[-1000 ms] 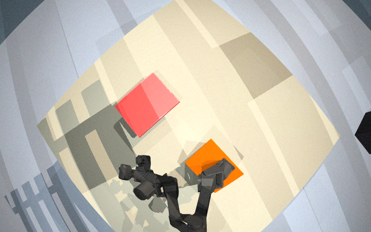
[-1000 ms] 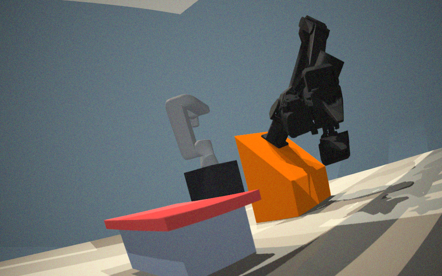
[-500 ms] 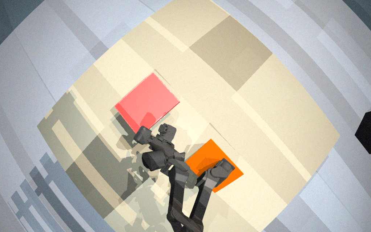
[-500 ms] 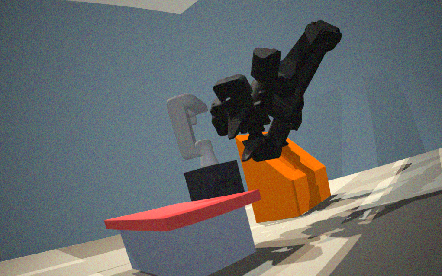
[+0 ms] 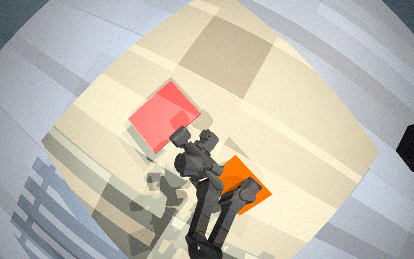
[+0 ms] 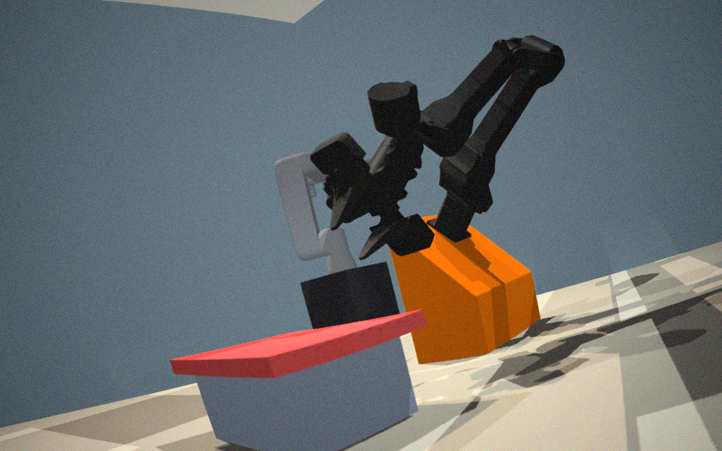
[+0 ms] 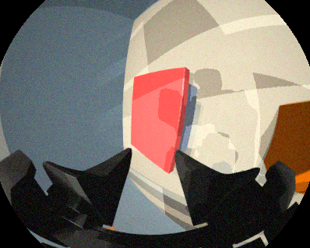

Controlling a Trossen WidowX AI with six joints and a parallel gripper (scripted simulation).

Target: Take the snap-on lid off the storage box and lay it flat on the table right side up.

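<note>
My gripper tip is now 12 cm short of the red lid, 9 cm above it and 2 cm to the left of it. Also, from my gripper tip: storage box (14 cm below, 12 cm ahead, 2 cm to the right).
</note>
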